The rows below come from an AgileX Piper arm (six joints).
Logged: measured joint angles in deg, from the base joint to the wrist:
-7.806 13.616 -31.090 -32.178 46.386 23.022
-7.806 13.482 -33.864 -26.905 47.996 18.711
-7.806 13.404 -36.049 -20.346 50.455 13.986
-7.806 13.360 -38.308 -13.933 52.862 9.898
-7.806 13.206 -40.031 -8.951 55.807 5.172
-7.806 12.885 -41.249 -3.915 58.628 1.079
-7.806 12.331 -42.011 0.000 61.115 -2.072
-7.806 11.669 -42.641 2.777 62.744 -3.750
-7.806 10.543 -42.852 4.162 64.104 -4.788
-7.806 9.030 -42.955 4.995 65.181 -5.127
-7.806 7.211 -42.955 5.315 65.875 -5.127
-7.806 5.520 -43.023 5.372 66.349 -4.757
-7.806 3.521 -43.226 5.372 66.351 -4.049
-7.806 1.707 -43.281 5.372 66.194 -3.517
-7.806 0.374 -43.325 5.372 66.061 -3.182
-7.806 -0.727 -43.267 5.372 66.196 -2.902
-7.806 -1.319 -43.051 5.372 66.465 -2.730
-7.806 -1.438 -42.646 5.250 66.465 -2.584
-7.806 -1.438 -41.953 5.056 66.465 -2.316
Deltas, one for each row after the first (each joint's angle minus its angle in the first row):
0.000 -0.134 -2.774 5.273 1.610 -4.311
0.000 -0.212 -4.959 11.832 4.069 -9.036
0.000 -0.256 -7.218 18.245 6.476 -13.124
0.000 -0.410 -8.941 23.227 9.421 -17.850
0.000 -0.731 -10.159 28.263 12.242 -21.943
0.000 -1.285 -10.921 32.178 14.729 -25.094
0.000 -1.947 -11.551 34.955 16.358 -26.772
0.000 -3.073 -11.762 36.340 17.718 -27.810
0.000 -4.586 -11.865 37.173 18.795 -28.149
0.000 -6.405 -11.865 37.493 19.489 -28.149
0.000 -8.096 -11.933 37.550 19.963 -27.779
0.000 -10.095 -12.136 37.550 19.965 -27.071
0.000 -11.909 -12.191 37.550 19.808 -26.539
0.000 -13.242 -12.235 37.550 19.675 -26.204
0.000 -14.343 -12.177 37.550 19.810 -25.924
0.000 -14.935 -11.961 37.550 20.079 -25.752
0.000 -15.054 -11.556 37.428 20.079 -25.606
0.000 -15.054 -10.863 37.234 20.079 -25.338

